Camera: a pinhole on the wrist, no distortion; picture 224 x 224 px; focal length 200.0 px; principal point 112.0 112.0 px. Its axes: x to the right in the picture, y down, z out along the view. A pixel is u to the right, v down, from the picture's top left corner.
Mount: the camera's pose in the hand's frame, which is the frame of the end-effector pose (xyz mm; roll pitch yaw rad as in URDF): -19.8 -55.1 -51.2 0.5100 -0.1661 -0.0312
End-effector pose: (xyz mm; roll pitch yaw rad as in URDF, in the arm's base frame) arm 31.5 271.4 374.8 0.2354 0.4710 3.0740
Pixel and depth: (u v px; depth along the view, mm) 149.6 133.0 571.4
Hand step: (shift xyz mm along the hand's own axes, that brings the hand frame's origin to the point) -8.2 -282.2 487.3
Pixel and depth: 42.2 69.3 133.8
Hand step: -85.6 -143.3 42.5
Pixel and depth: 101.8 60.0 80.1
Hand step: -35.5 -111.9 7.0
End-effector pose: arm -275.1 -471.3 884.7 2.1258 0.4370 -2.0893
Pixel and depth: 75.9 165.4 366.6
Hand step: -148.7 -144.7 300.5
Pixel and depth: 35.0 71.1 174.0
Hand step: -111.7 -168.3 70.4
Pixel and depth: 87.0 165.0 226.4
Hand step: -87.0 -111.2 167.9
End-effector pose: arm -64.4 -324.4 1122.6 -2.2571 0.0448 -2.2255
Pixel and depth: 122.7 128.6 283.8
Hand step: -51.3 -172.2 206.9
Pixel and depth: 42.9 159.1 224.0
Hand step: -134.6 -114.9 154.2
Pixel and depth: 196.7 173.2 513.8
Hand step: 104.4 -172.6 502.7
